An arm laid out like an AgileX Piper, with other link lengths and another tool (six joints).
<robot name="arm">
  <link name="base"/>
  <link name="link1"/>
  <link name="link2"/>
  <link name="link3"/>
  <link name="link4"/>
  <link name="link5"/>
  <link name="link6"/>
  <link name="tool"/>
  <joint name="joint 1" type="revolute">
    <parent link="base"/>
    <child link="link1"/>
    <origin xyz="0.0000 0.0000 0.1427" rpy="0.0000 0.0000 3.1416"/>
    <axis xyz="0 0 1"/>
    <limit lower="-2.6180" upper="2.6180"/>
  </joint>
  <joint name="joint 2" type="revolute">
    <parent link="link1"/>
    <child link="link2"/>
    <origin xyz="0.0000 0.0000 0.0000" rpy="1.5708 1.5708 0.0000"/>
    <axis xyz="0 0 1"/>
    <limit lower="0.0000" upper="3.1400"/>
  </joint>
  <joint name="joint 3" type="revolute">
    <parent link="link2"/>
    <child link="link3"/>
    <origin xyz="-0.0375 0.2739 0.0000" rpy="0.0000 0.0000 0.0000"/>
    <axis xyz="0 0 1"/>
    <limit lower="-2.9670" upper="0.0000"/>
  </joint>
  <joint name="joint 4" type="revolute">
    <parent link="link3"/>
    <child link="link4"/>
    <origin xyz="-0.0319 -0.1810 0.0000" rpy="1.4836 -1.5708 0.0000"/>
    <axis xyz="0 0 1"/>
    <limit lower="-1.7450" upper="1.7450"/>
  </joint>
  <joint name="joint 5" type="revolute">
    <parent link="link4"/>
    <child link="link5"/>
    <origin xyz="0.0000 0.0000 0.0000" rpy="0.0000 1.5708 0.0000"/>
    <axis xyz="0 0 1"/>
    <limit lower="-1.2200" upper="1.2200"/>
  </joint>
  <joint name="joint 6" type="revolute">
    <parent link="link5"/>
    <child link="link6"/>
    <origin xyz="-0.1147 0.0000 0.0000" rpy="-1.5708 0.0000 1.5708"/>
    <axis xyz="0 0 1"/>
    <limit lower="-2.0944" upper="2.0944"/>
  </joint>
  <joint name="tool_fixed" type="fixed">
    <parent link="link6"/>
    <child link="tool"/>
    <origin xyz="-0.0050 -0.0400 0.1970" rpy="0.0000 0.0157 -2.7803"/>
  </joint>
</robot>
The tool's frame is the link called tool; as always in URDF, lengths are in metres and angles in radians.
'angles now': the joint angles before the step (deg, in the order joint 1, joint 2, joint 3, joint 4, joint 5, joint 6). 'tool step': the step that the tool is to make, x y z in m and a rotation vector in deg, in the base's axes. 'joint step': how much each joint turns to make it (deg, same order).
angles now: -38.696, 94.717, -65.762, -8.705, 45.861, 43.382
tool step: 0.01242, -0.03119, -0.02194, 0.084, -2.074, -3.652
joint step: -3.340, 6.217, -0.336, 0.593, -7.379, 1.085
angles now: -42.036, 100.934, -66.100, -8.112, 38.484, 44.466
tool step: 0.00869, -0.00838, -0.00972, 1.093, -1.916, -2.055
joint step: -1.249, 2.645, -0.087, 2.217, -3.251, 0.000
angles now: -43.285, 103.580, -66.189, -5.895, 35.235, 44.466
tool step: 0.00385, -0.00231, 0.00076, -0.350, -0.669, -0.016
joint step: 0.000, 0.258, -0.034, 0.180, -0.956, 0.001
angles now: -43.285, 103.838, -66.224, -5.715, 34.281, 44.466
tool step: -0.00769, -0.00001, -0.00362, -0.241, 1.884, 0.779
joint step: 0.000, 0.124, -0.092, -1.657, 1.183, 0.001
